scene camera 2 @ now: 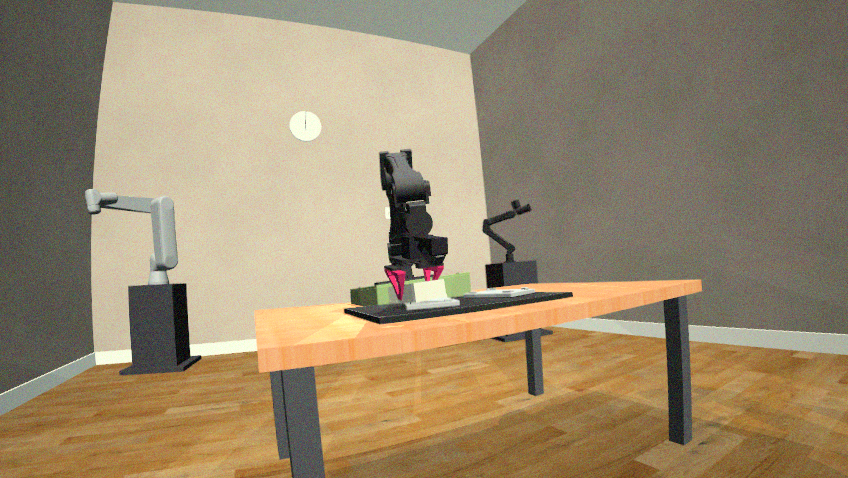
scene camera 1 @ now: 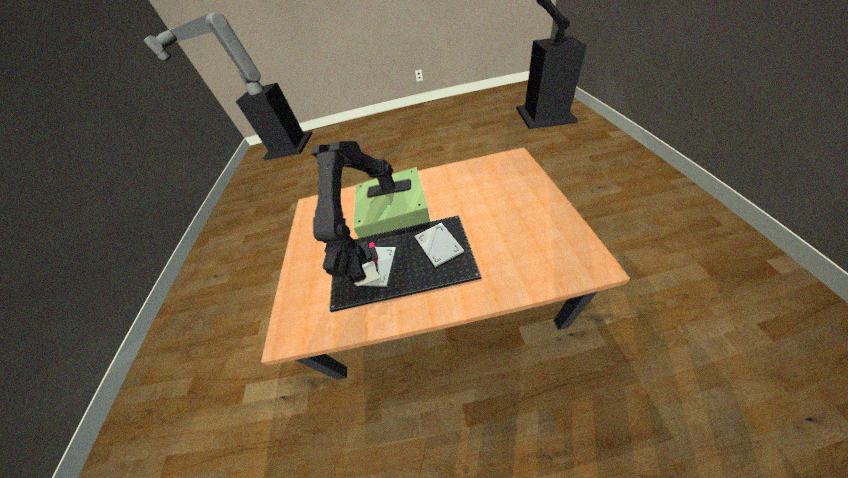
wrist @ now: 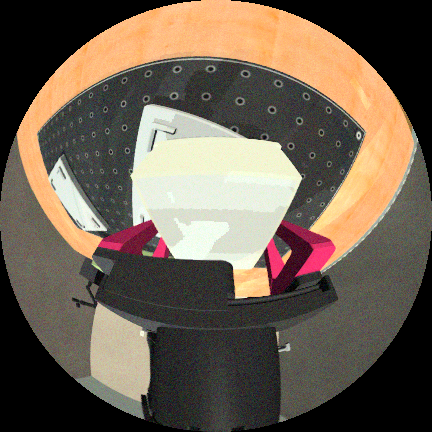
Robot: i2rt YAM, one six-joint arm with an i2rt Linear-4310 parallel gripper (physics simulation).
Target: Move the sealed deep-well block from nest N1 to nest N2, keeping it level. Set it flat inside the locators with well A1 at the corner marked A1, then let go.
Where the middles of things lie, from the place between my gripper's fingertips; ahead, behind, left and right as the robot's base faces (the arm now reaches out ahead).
Labels:
The cream block (scene camera 2: 422, 291) lies 10 mm ahead of my hand and 10 mm above it.

